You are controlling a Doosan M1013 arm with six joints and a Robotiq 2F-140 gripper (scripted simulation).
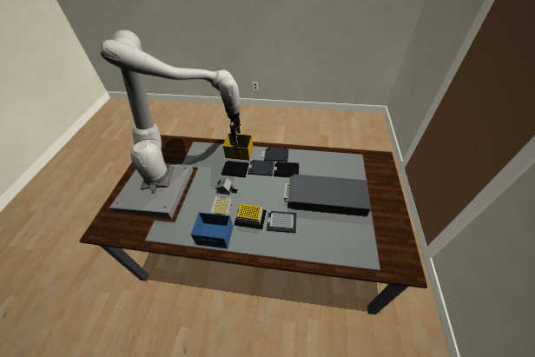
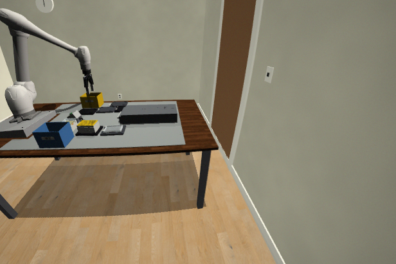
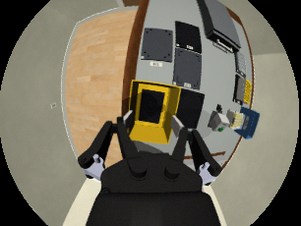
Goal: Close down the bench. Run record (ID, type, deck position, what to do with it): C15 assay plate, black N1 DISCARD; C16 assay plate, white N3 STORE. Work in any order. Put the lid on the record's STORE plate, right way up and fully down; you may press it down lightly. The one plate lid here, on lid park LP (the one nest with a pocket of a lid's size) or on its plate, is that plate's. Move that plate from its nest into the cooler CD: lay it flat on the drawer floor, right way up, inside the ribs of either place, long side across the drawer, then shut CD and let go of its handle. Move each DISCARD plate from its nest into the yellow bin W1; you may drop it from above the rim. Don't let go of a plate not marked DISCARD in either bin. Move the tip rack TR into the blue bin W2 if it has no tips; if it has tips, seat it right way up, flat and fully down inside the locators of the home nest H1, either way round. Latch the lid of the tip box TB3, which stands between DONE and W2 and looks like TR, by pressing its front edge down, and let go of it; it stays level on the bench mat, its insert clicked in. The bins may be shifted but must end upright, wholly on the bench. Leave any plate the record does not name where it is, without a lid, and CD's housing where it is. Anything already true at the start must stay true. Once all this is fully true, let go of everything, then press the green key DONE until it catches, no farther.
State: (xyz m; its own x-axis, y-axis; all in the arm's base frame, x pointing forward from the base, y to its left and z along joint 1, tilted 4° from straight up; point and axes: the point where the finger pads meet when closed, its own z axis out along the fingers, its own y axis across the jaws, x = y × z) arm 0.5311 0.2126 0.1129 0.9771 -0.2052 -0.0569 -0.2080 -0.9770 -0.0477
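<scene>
Now: hand 6 cm short of the tip rack TR, 54 cm to the left of it and 11 cm above it. Round my hand: black lid park (3 cm behind, 16 cm to the right, 16 cm below); yellow bin W1 (13 cm below); black plate (15 cm below).
</scene>
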